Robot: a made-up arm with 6 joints. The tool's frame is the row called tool. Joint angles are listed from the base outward.
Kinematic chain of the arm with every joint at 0, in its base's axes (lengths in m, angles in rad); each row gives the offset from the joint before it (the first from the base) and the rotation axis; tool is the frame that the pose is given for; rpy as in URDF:
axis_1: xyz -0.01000 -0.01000 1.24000 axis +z
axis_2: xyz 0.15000 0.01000 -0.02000 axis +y
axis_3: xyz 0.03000 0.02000 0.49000 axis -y
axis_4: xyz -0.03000 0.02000 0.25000 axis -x
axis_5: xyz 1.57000 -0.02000 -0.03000 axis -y
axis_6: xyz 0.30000 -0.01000 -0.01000 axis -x
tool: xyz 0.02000 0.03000 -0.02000 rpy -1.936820 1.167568 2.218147
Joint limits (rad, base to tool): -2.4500..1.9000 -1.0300..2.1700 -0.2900..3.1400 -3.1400..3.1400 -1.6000..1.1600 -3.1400..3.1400
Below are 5 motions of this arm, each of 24 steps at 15 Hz.
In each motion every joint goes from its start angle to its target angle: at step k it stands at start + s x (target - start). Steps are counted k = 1, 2, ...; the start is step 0. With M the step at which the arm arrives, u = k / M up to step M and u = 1 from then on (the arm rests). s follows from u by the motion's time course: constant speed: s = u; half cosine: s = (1 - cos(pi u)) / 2; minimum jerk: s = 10 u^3 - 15 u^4 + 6 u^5.
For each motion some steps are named. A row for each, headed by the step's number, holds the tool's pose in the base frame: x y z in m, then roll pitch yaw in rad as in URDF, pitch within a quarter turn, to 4 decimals.
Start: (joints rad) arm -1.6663 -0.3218 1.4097 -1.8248 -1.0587 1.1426
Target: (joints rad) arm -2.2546 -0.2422 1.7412 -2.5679 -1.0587 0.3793
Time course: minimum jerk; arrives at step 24
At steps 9, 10, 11, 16, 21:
9: 0.5175 0.5807 3.2254 0.9248 0.7715 -1.2182
10: 0.5467 0.6005 3.2082 0.8989 0.8149 -1.2064
11: 0.5790 0.6194 3.1890 0.8682 0.8631 -1.1986
16: 0.7517 0.6758 3.0837 0.6357 1.1285 -1.2696
21: 0.8485 0.6799 3.0221 0.3609 1.2784 -1.4783

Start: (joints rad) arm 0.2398 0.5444 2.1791 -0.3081 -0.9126 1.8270
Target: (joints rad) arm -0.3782 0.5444 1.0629 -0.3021 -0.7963 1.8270
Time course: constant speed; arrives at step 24
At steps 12, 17, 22, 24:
12: 1.2817 -0.0154 3.1194 0.7849 0.2642 -1.5921
17: 1.5862 -0.2464 2.8887 0.5678 0.2729 -1.7839
22: 1.7905 -0.5352 2.5894 0.3505 0.2668 -1.9770
24: 1.8395 -0.6591 2.4539 0.2640 0.2602 -2.0538

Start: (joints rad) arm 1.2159 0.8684 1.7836 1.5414 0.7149 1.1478
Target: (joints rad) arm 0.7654 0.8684 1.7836 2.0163 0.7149 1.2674
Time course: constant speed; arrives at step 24
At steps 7, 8, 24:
7: 0.4839 1.3495 3.1148 2.2114 -0.7426 -1.2077
8: 0.5100 1.3422 3.1131 2.2281 -0.7513 -1.2562
24: 0.9124 1.1523 3.0852 2.5581 -0.8366 -2.0842

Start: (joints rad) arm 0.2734 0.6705 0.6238 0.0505 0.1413 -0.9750
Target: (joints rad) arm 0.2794 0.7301 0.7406 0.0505 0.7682 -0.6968
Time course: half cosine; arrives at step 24
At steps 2, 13, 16, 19, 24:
2: 2.2327 0.6758 1.7715 -2.5743 0.3384 2.0685
13: 2.2026 0.6822 1.9180 -2.9656 0.5338 1.8765
16: 2.1840 0.6815 1.9637 -3.1167 0.5751 1.7772
19: 2.1665 0.6800 1.9981 3.0411 0.5954 1.6884
24: 2.1528 0.6785 2.0211 2.9511 0.6023 1.6221

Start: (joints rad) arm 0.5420 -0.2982 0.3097 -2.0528 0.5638 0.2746
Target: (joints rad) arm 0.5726 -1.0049 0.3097 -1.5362 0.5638 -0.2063
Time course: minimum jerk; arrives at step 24
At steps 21, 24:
21: 0.0202 -0.0748 3.3386 2.1383 -0.3717 2.5674
24: -0.0008 -0.0885 3.3368 2.1235 -0.3648 2.5716

